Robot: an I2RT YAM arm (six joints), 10 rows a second.
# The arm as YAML. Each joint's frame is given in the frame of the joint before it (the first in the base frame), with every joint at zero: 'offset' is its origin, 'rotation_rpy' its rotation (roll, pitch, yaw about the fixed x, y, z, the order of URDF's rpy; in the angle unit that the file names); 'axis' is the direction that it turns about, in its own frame. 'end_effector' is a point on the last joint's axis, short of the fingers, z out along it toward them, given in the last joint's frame.
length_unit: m
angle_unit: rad
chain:
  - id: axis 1
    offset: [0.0, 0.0, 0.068]
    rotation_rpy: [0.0, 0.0, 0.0]
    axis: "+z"
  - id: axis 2
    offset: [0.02, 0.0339, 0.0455]
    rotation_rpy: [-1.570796, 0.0, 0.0]
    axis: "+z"
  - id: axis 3
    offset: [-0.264, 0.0, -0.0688]
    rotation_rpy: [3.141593, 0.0, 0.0]
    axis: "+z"
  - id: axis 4
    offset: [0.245, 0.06, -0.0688]
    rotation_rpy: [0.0, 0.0, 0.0]
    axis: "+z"
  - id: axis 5
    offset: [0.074, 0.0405, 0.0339]
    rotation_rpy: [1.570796, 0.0, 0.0]
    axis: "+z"
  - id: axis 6
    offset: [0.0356, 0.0, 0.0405]
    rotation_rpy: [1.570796, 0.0, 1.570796]
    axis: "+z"
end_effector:
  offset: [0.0, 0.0, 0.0]
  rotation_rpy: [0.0, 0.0, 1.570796]
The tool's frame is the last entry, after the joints.
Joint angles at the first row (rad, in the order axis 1, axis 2, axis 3, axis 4, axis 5, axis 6):
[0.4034, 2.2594, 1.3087, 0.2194, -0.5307, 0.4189]
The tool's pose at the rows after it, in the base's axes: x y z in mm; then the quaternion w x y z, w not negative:
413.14, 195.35, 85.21, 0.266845, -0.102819, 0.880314, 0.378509
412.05, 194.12, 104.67, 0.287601, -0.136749, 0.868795, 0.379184
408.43, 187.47, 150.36, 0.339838, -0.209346, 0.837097, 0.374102
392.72, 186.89, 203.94, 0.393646, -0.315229, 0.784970, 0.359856
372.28, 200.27, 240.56, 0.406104, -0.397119, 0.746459, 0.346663
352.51, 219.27, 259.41, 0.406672, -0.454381, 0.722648, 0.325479
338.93, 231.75, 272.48, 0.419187, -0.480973, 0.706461, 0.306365
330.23, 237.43, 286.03, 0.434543, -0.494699, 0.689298, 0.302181
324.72, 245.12, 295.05, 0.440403, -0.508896, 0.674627, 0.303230
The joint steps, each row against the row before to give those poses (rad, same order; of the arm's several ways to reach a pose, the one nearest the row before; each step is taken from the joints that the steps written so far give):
[-0.0015, -0.0061, -0.0018, 0.0007, -0.0050, -0.0041]
[-0.0027, -0.0502, -0.0044, -0.0179, -0.0177, -0.0646]
[-0.0130, -0.1166, -0.0061, -0.0417, -0.0370, -0.1471]
[0.0088, -0.1414, 0.0006, -0.0815, -0.0531, -0.2108]
[0.0465, -0.0880, 0.0370, -0.1344, -0.0229, -0.1583]
[0.0640, -0.0441, 0.0310, -0.1010, 0.0310, -0.1094]
[0.0460, -0.0318, 0.0098, -0.0250, 0.0456, -0.0462]
[0.0240, -0.0284, 0.0083, -0.0018, 0.0112, -0.0188]
[0.0232, -0.0060, 0.0232, -0.0134, -0.0005, -0.0179]

